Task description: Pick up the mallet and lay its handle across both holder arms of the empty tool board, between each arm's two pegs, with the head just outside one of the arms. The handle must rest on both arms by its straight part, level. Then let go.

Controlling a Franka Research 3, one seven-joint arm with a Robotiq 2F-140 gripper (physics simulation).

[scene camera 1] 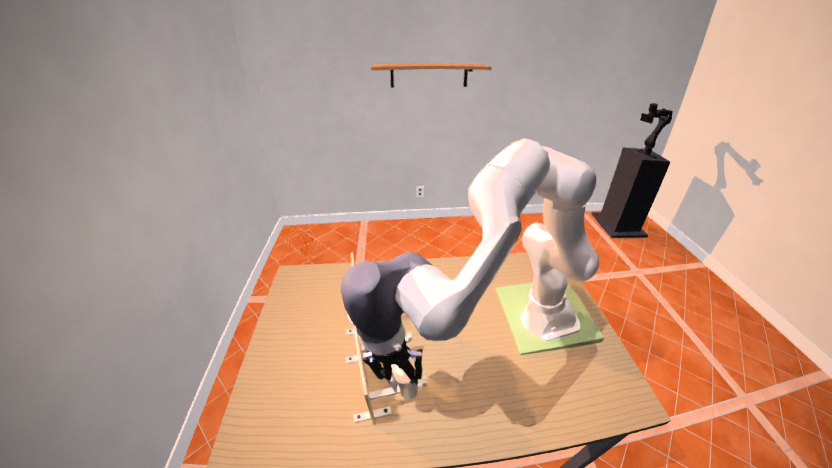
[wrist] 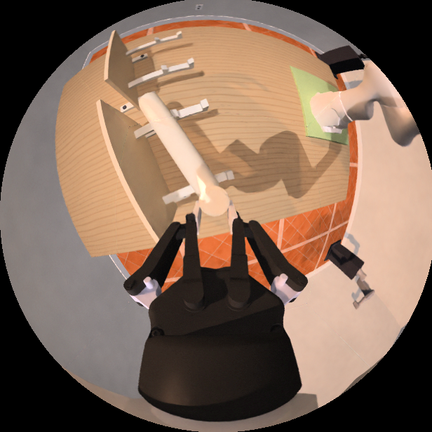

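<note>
The pale mallet [scene camera 1: 409,389] [wrist: 175,147] slants across the near tool board's two arms in the wrist view. My gripper [scene camera 1: 402,377] [wrist: 213,207] is shut on its round near end; which part that is I cannot tell. The near tool board [scene camera 1: 365,381] [wrist: 120,165] is an upright wooden panel with white arms. Its near arm [scene camera 1: 381,394] [wrist: 175,195] and second arm [wrist: 194,109] are partly covered by the mallet. Whether the mallet touches them is unclear. The near arm's inner peg is hidden.
A second tool board [wrist: 116,70] stands beyond the near one, with white pegged arms [wrist: 162,73] that hold no visible tool. White feet [scene camera 1: 361,416] stick out at the near board's base. My arm's base stands on a green mat [scene camera 1: 512,314] [wrist: 301,100].
</note>
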